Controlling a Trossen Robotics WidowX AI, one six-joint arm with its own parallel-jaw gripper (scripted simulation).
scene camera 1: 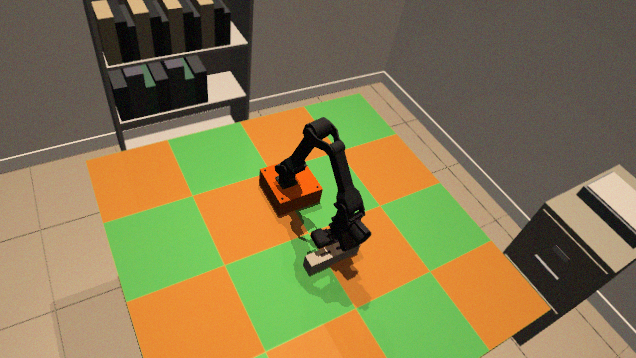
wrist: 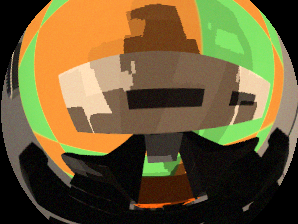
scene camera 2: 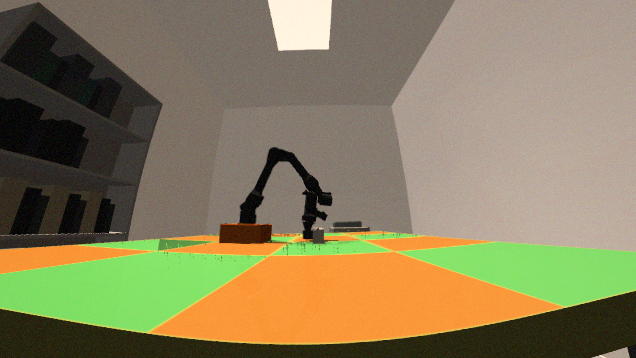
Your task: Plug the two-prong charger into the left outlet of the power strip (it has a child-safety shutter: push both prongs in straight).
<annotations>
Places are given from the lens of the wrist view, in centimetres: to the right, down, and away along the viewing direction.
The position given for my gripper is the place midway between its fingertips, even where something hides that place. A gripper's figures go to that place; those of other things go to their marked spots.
my gripper (wrist: 160, 128): 1, 2, 10
charger (wrist: 160, 147): 1, 3, 7
</annotations>
